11 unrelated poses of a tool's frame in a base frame.
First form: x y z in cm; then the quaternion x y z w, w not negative.
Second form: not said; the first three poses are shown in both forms.
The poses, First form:
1: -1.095 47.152 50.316 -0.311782 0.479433 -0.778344 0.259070
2: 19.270 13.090 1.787 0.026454 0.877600 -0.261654 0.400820
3: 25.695 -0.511 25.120 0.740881 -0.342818 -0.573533 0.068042
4: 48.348 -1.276 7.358 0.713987 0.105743 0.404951 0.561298
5: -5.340 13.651 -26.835 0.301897 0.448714 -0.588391 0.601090
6: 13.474 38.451 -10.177 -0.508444 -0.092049 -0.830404 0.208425
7: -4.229 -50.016 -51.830 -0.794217 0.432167 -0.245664 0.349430
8: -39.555 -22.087 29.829 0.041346 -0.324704 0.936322 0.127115
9: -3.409 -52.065 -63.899 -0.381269 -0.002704 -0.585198 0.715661
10: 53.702 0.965 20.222 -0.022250 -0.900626 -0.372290 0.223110
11: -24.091 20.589 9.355 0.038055 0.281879 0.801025 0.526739
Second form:
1: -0.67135 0.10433 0.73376 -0.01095; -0.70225 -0.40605 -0.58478 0.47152; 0.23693 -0.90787 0.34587 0.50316; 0 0 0 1
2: -0.67729 0.25618 0.68967 0.19270; -0.16332 0.86167 -0.48046 0.13090; -0.71736 -0.43805 -0.54176 0.01787; 0 0 0 1
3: 0.10707 -0.42993 -0.89649 0.25695; -0.58602 -0.75569 0.29241 -0.00511; -0.80319 0.49406 -0.33286 0.25120; 0 0 0 1
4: 0.64967 -0.30360 0.69697 0.48348; 0.60559 -0.34753 -0.71588 -0.01276; 0.45955 0.88716 -0.04192 0.07358; 0 0 0 1
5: -0.09510 0.97828 0.18417 -0.05340; -0.43642 0.12531 -0.89097 0.13651; -0.89470 -0.16510 0.41503 -0.26835; 0 0 0 1
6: -0.39609 0.43976 0.80606 0.13474; -0.25255 -0.89617 0.36482 0.38451; 0.88280 -0.05907 0.46602 -0.10177; 0 0 0 1
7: 0.50576 -0.51478 0.69224 -0.04229; -0.85815 -0.38226 0.34271 -0.50016; 0.08820 -0.76738 -0.63510 -0.51830; 0 0 0 1
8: -0.96426 -0.26489 -0.00512 -0.39555; 0.21119 -0.75682 -0.61857 -0.22087; 0.15998 -0.59754 0.78572 0.29829; 0 0 0 1
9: 0.31507 0.83967 0.44237 -0.03409; -0.83554 0.02436 0.54888 -0.52065; 0.45011 -0.54255 0.70925 -0.63899; 0 0 0 1
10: -0.89945 0.20620 -0.38531 0.53702; -0.12605 0.72181 0.68052 0.00965; 0.41844 0.66066 -0.62324 0.20222; 0 0 0 1
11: -0.44220 -0.82241 0.35792 -0.24091; 0.86532 -0.28618 0.41149 0.20589; -0.23599 0.49167 0.83819 0.09355; 0 0 0 1
